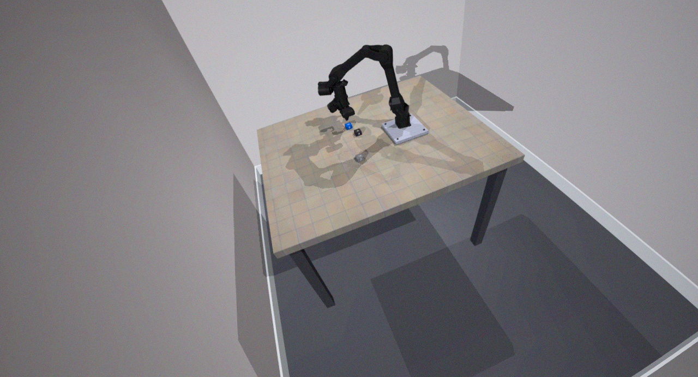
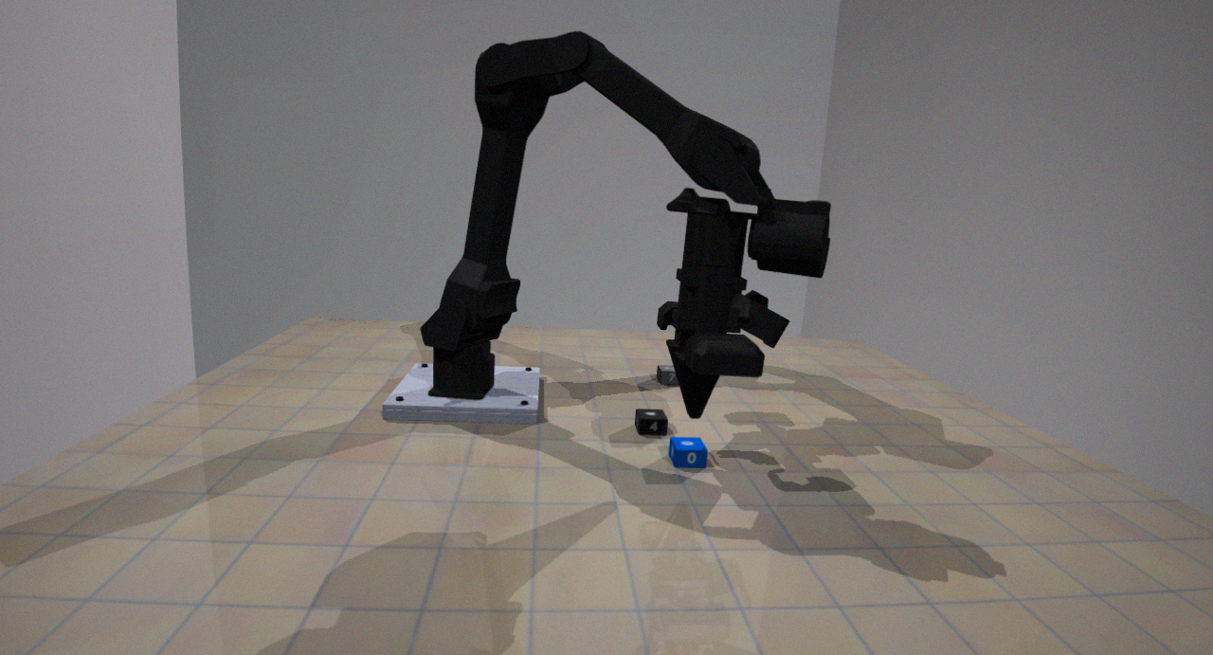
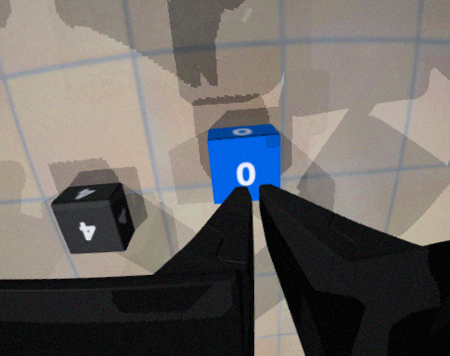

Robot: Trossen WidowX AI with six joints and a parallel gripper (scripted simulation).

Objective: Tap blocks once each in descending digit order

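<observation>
Now: the blue block marked 0 40 mm below my gripper tip. From my gripper tip the other things lie so: grey block marked 7: 10 mm behind, 280 mm to the left, 40 mm below; then black block marked 4: 40 mm behind, 80 mm to the left, 40 mm below.
</observation>
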